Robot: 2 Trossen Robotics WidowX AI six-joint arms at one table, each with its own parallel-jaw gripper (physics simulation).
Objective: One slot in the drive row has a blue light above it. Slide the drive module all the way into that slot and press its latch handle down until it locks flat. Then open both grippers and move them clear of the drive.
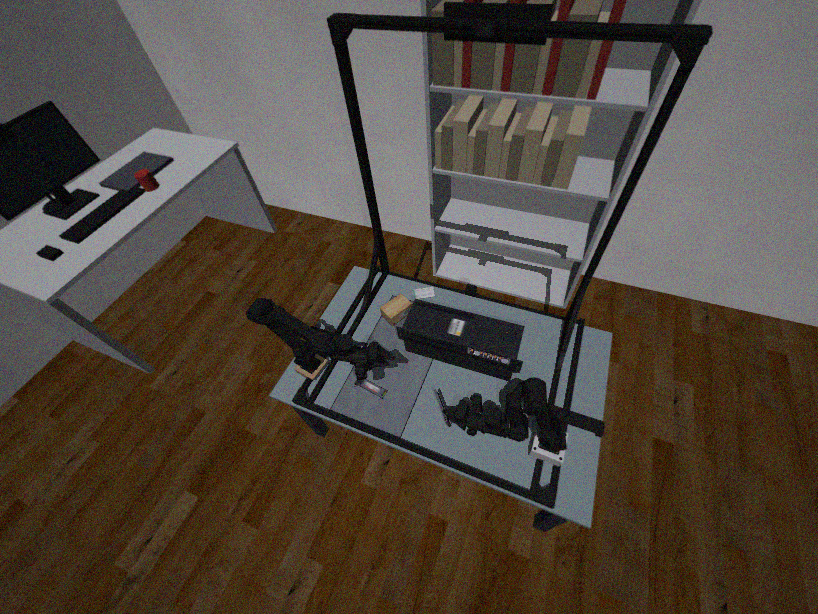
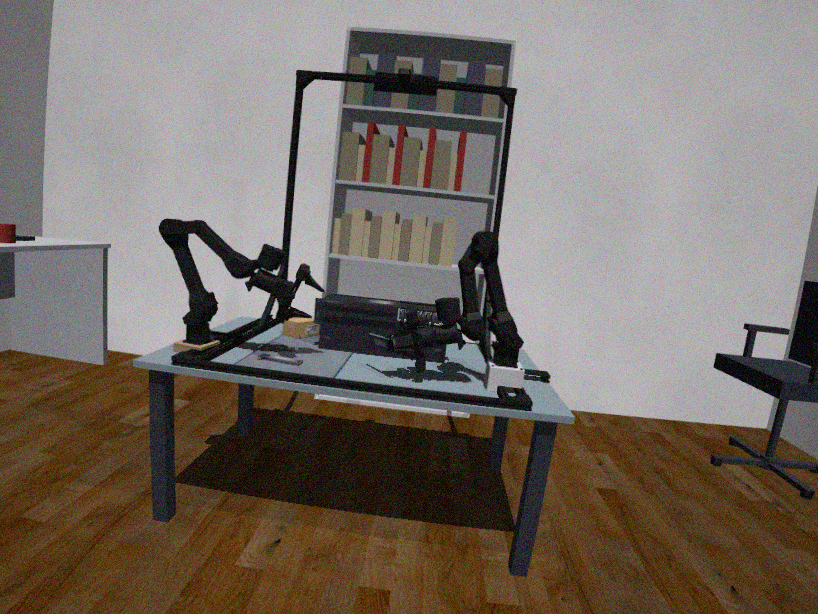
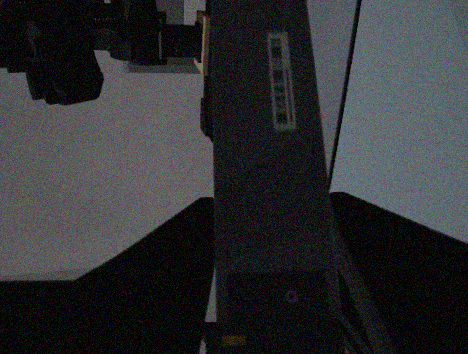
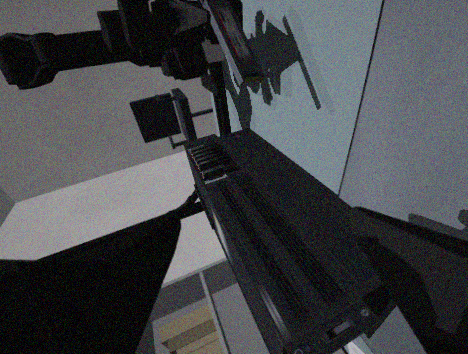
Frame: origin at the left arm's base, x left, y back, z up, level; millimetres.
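Seen in the pictures: left gripper, fingertip midpoint: (image 1: 444,412) (image 2: 386,343) (image 3: 271,208) (image 4: 221,16); right gripper, fingertip midpoint: (image 1: 392,361) (image 2: 318,304) (image 4: 264,217); left arm's base at its link origin: (image 1: 550,441) (image 2: 505,364); right arm's base at its link origin: (image 1: 311,364) (image 2: 197,341) (image 3: 198,41).
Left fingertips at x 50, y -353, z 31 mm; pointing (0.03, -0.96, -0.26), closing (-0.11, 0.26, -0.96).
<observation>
Offsets run from my left fingertips to a thing's top centre. "spot": to the spot under its first point. Level surfaces: height alone.
The black server chassis @(dx -312, dy -43, dz +72 mm) (image 1: 443,329) (image 2: 358,317) (image 4: 296,225) lies at the back middle of the table, its drive row @(spot: dx -237, dy +87, dz +66 mm) (image 1: 490,355) facing the front. I cannot make out a blue light. My left gripper (image 1: 455,416) (image 2: 414,339) (image 3: 271,208) is shut on the drive module @(dx -15, dy -16, dz +33 mm) (image 1: 441,406) (image 3: 268,158) (image 4: 229,38), a long dark slab with a pale label, held just above the table in front of the chassis. My right gripper (image 1: 387,359) (image 2: 308,280) (image 4: 264,217) is open and empty, raised at the chassis's left end.
A tan block @(dx -390, dy -374, dz -42 mm) (image 1: 394,306) (image 2: 298,327) sits left of the chassis and a small flat part @(spot: dx -17, dy -313, dz -93 mm) (image 1: 371,388) (image 2: 279,358) lies on the grey mat @(dz -102 mm) (image 1: 388,408). A black frame (image 1: 352,140) (image 2: 292,183) rings the table. A bookshelf (image 1: 433,201) (image 2: 341,183) stands behind.
</observation>
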